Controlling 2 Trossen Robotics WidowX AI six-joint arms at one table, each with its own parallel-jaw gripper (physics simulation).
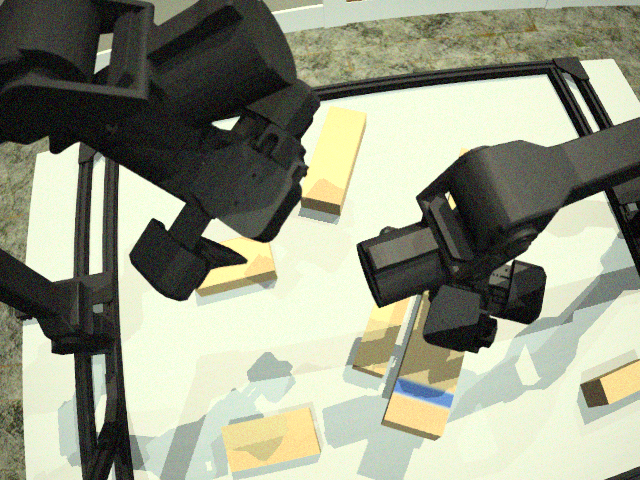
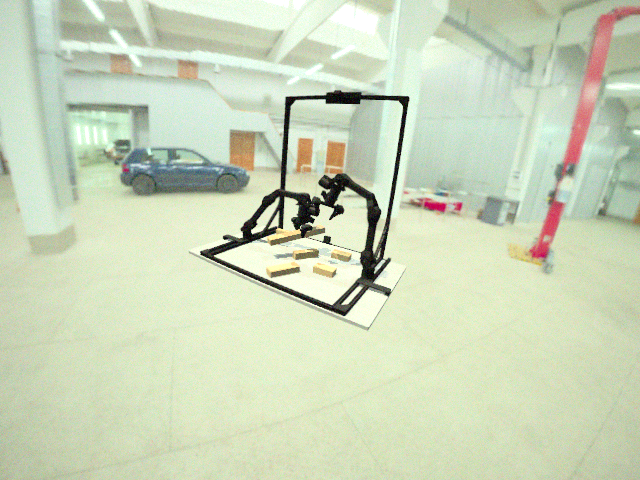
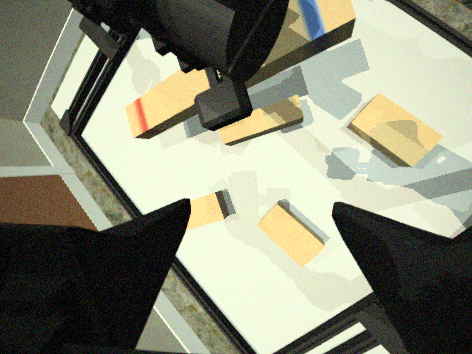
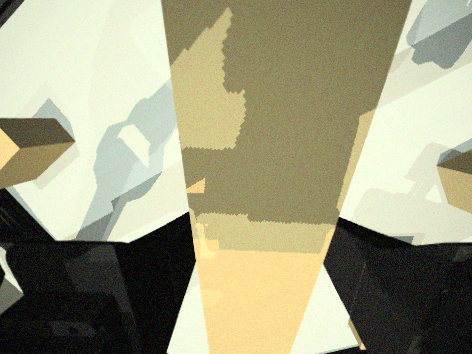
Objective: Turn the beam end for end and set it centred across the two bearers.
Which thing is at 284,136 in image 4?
A beam.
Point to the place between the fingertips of my left gripper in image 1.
At 273,216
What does my right gripper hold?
A beam.
